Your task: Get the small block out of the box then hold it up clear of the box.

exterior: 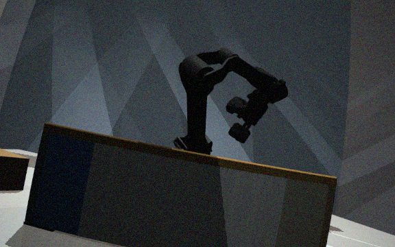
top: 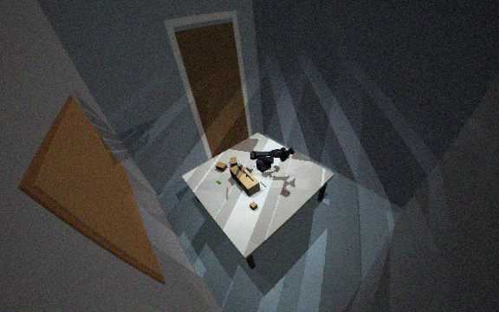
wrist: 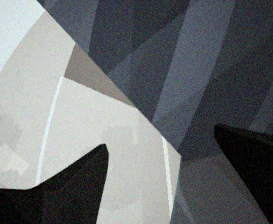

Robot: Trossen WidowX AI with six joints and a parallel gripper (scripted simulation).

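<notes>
Now: the tan box 48 cm ahead of my gripper tip, 19 cm to the right of it and 18 cm below it. Round my gripper tip: thin stick (75 cm ahead, 18 cm to the right, 24 cm below).
</notes>
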